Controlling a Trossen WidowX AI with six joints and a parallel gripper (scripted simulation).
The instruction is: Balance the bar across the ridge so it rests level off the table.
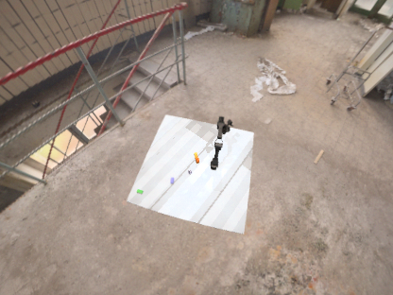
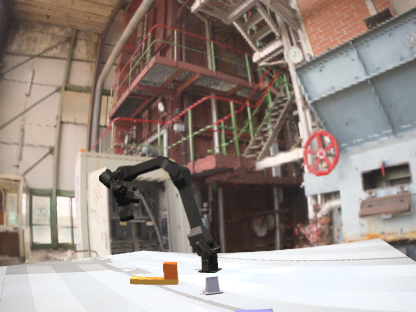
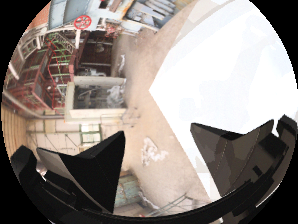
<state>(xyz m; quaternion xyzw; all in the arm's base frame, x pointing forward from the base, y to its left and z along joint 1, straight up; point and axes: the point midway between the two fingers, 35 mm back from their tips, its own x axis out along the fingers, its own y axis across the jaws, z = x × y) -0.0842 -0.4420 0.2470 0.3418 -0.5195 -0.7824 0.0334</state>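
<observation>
The bar lies 33 cm ahead of my gripper tip, 41 cm to the left of it and 21 cm below it. From my gripper tip the other things lie so: green block: 85 cm ahead, 96 cm to the left, 22 cm below; purple block: 54 cm ahead, 73 cm to the left, 22 cm below.
</observation>
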